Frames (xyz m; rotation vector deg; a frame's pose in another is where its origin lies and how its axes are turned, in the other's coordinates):
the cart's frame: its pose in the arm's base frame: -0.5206 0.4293 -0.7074 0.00 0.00 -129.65
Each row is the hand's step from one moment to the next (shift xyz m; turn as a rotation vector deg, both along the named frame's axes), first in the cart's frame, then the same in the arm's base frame.
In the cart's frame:
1: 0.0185 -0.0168 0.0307 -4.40 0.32 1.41
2: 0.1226 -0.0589 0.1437 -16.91 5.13 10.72
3: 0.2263 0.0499 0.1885 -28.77 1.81 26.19
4: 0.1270 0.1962 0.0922 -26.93 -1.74 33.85
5: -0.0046 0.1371 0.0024 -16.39 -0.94 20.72
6: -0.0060 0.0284 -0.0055 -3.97 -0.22 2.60
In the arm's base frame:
1: -0.0247 -0.0035 0.0307 3.05 3.18 1.41
2: -0.1236 -0.0568 0.1437 14.74 9.75 10.72
3: -0.1060 -0.2061 0.1885 19.75 21.00 26.19
4: 0.0700 -0.2230 0.0922 15.84 21.85 33.85
5: 0.1085 -0.0839 0.0024 9.73 13.22 20.72
6: 0.0257 -0.0135 -0.0055 2.36 3.20 2.60

